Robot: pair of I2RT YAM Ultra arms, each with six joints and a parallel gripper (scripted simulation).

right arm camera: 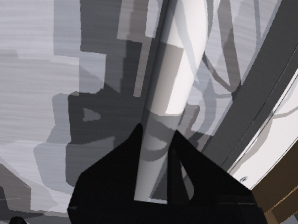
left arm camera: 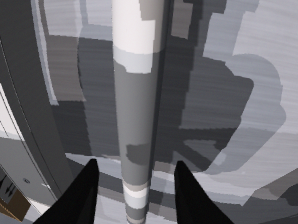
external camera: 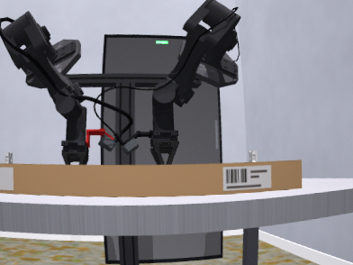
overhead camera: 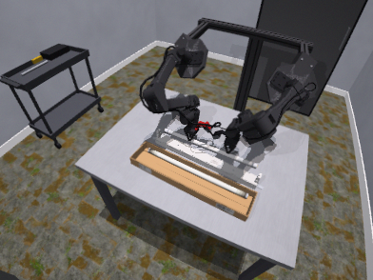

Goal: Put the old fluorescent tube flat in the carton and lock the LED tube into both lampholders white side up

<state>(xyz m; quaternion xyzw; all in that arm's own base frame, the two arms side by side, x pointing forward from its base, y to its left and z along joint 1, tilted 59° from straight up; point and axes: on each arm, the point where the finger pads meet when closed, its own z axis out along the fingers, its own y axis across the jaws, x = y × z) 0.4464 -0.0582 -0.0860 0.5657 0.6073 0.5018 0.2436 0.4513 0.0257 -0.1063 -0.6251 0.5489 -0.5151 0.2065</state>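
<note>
Right now the LED tube is 10 mm ahead of my left hand, 120 mm to the right of it and 30 mm below it. Also, from my left hand: light fixture 110 mm ahead, 100 mm to the right, 10 mm above; then carton 260 mm ahead, 110 mm to the right, 20 mm below; then old fluorescent tube 210 mm ahead, 110 mm to the right, 30 mm below.
Now: the LED tube 12 cm to the left of my right hand and 1 cm below it. Also, from my right hand: light fixture: 10 cm ahead, 14 cm to the left, 3 cm above; then carton: 25 cm ahead, 13 cm to the left, 1 cm above; then old fluorescent tube: 20 cm ahead, 13 cm to the left.
</note>
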